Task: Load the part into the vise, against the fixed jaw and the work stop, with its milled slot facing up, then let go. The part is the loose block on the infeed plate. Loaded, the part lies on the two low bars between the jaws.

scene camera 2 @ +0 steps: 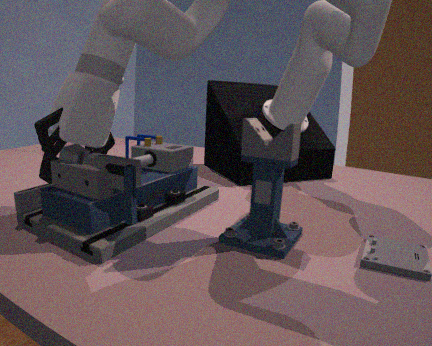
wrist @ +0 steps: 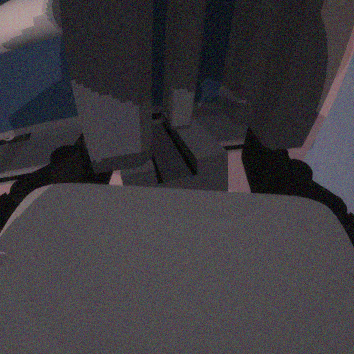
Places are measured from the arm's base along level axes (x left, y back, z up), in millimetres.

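Pixels of known places: gripper, fingertip midpoint: (wrist: 182, 129); arm's base at its link origin: (scene camera 2: 285, 116).
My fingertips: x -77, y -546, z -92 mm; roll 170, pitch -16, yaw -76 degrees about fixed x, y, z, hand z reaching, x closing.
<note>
For each thing: its top centre in the pictures, then the offset to it from my fingertips. "spot": a spot on its surface instead.
- part at its top centre: (wrist: 182, 226) (scene camera 2: 71, 144) dx -2, dy +15, dz +57 mm
- vise's blue base at a spot on its surface: (scene camera 2: 70, 207) spot: dx +101, dy -39, dz -5 mm
- slotted grey plate at a spot on its surface: (scene camera 2: 165, 220) spot: dx +148, dy +84, dz -39 mm
- blue pedestal with a V-shaped grey block, surface spot: (scene camera 2: 280, 150) spot: dx +286, dy +143, dz +75 mm
- low grey plate at its top centre: (scene camera 2: 396, 252) dx +440, dy +220, dz -44 mm
The part (wrist: 175, 162), a dark grey block with its milled slot facing up, shows in the wrist view below the vise jaws. Its far end reaches the gap between them; its near end stands out of it. Its contact with the low bars and work stop cannot be made out. The lighter jaw (wrist: 112, 125) is left of it, the large dark jaw (wrist: 290, 75) right. My gripper (scene camera 2: 75, 164) (wrist: 182, 129) is low at the vise's far side, its black fingers wide apart on either side of the part, with gaps showing. In the scene view the part cannot be told apart clearly.
The vise's blue base (scene camera 2: 70, 207) stands on a slotted grey plate (scene camera 2: 165, 220), with a blue upright (scene camera 2: 131, 195) at its near side. Right of it are a blue pedestal with a V-shaped grey block (scene camera 2: 280, 150), a black box (scene camera 2: 227, 135) and a low grey plate (scene camera 2: 395, 257).
</note>
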